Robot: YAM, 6 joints.
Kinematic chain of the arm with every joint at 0, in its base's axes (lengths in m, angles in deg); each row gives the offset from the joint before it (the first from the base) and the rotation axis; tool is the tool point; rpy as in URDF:
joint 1: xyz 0 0 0.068 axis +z
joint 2: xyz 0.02 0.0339 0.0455 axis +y
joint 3: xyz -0.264 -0.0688 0 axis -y
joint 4: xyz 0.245 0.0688 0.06 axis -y
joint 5: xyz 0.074 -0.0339 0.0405 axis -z
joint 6: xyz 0.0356 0 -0.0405 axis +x
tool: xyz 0 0 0 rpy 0 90 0
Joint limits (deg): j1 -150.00..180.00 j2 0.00..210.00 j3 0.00..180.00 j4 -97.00..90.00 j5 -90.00..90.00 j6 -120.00..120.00
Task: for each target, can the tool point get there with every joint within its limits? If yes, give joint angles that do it. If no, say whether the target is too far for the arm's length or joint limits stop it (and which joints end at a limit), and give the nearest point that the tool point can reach.
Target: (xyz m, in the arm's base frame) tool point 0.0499 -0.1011 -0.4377
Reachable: no: joint limits stop it (at a limit: joint 2) | nearest point 0.0607 -0.1229 -0.3627 | short by 0.079 m
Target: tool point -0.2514 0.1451 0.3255
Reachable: yes | joints 143.81 74.16 53.07 14.88 -61.57 -18.89
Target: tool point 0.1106 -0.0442 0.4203
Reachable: yes | joints -38.23 46.21 69.96 -49.66 -71.30 16.21
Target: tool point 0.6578 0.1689 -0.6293
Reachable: no: too far | nearest point 0.4427 0.1137 -0.3143 | short by 0.385 m
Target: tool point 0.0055 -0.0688 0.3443
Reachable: yes | joints -73.15 17.36 43.52 -31.44 24.38 -71.64
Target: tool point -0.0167 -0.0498 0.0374
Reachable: yes | joints -82.99 154.58 23.51 -68.90 39.50 -0.88
